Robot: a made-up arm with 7 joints.
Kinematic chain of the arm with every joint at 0, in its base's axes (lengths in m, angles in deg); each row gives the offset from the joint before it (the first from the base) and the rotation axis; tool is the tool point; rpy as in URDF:
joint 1: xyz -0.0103 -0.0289 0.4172 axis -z
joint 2: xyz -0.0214 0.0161 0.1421 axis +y
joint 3: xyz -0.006 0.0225 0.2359 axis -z
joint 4: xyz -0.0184 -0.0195 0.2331 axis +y
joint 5: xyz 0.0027 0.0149 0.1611 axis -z
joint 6: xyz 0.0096 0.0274 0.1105 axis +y
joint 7: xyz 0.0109 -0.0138 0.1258 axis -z
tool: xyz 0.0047 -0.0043 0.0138 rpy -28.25 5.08 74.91
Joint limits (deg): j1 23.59..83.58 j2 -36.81..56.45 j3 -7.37..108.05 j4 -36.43..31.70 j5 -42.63..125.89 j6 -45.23..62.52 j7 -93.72..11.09
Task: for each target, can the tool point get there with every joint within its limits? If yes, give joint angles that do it. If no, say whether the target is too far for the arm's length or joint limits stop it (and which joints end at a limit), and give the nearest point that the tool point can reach.
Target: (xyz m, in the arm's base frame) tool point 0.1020 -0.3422 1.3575
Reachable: yes | joints 75.38 21.86 68.91 4.23 85.75 -24.91 -7.37
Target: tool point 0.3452 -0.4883 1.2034
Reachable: yes | joints 56.03 43.33 34.18 0.46 21.74 -5.97 -3.44
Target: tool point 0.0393 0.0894 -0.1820
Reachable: no: joint limits stop it (at a limit: joint 1, joint 2, joint 3, joint 4, joint 6) | nearest point 0.6414 -0.2362 0.7060 | short by 1.121 m
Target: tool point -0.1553 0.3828 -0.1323
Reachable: no: joint limits stop it (at a limit: joint 2, joint 4, joint 5, joint 6) | nearest point -0.2341 0.6064 0.9276 | short by 1.086 m
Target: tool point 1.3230 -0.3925 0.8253
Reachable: no: too far | nearest point 0.7257 -0.2555 0.8375 | short by 0.613 m
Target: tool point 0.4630 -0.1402 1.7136
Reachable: no: too far | nearest point 0.3157 -0.1056 1.3704 | short by 0.375 m
